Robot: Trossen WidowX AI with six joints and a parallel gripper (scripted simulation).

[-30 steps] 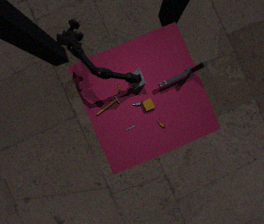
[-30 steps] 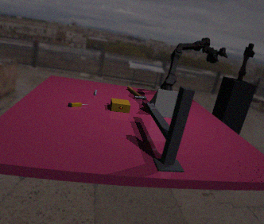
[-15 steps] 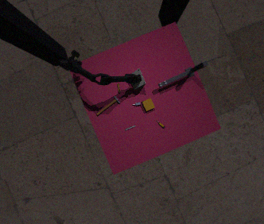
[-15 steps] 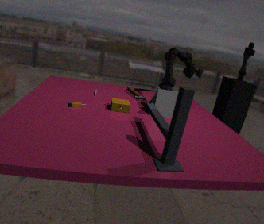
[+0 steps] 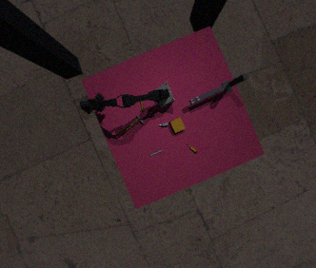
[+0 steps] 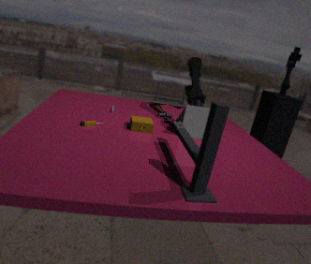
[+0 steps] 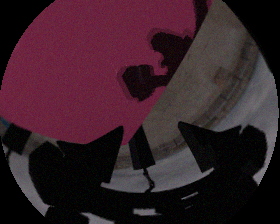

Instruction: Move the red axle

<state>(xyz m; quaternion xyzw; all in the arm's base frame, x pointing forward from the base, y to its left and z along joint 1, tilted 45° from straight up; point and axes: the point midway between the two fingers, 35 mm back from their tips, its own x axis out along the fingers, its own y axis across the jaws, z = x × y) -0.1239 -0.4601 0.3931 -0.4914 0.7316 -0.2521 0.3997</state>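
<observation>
The upright peg lies 370 mm ahead of my gripper tip, 520 mm to the left of it and 60 mm below it. The rest, counted from my gripper tip: black tool 660 mm ahead, 700 mm to the left, 60 mm below; then yellow block 420 mm ahead, 640 mm to the left, 40 mm below.
</observation>
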